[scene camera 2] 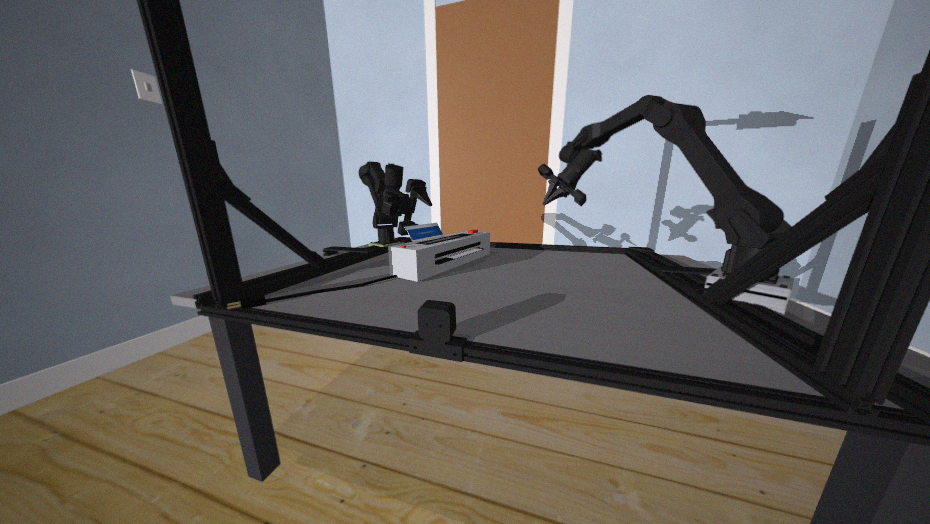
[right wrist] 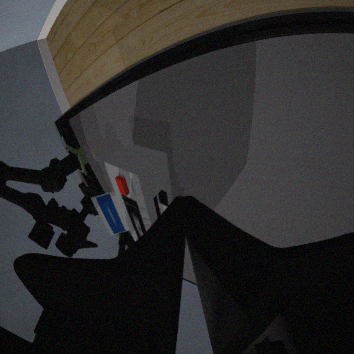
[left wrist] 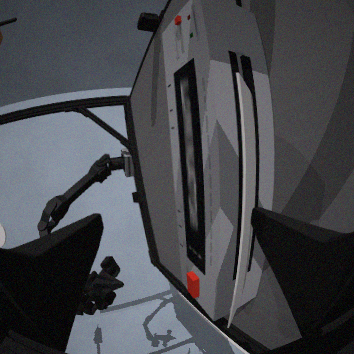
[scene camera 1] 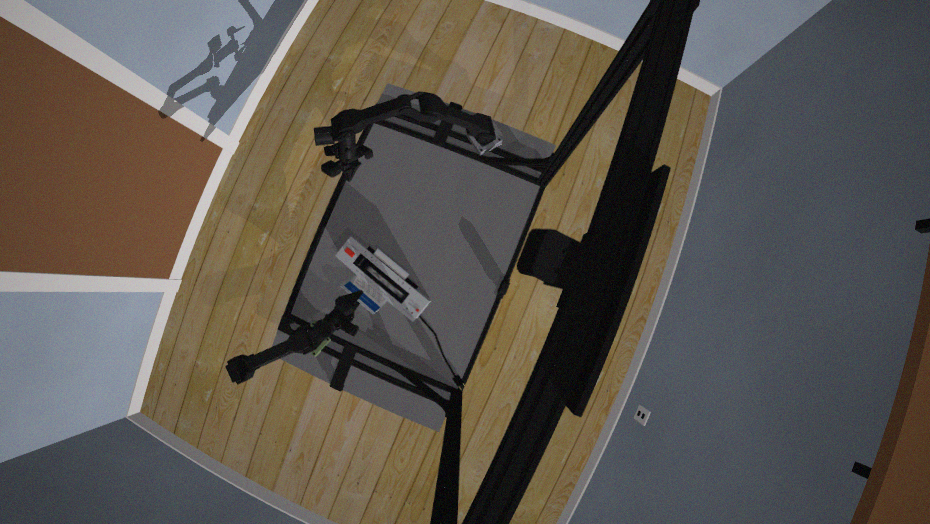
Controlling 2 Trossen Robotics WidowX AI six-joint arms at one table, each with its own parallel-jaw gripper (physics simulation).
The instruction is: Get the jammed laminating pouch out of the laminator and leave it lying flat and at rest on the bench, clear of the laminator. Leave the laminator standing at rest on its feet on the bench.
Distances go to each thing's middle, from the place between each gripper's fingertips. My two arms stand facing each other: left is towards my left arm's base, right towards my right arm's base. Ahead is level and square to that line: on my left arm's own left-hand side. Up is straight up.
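Labels:
Laminating pouch (scene camera 1: 370, 299), relative to my left hand: 10 mm ahead of it, 60 mm to the right of it, 60 mm below it.
Relative to my right hand, the laminating pouch is 280 mm behind, 210 mm to the left and 100 mm below.

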